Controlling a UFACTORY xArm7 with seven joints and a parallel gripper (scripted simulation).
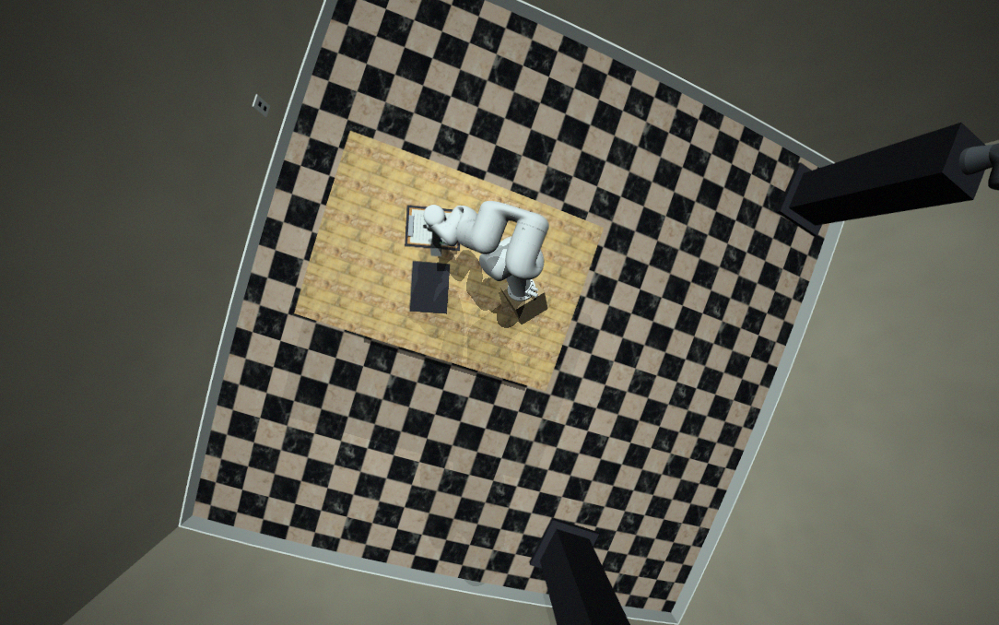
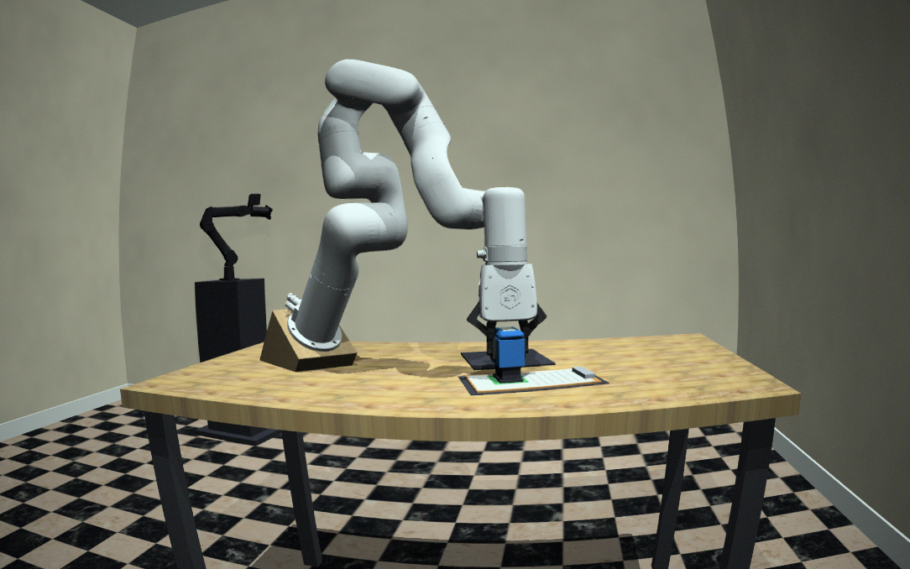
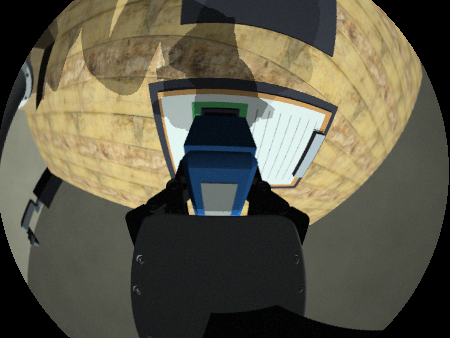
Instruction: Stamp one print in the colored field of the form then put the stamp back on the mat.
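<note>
My gripper is now 50 mm past the dark mat, 250 mm to the right of it and 60 mm above it. The rest, counted from my hand: blue stamp: 10 mm below.
</note>
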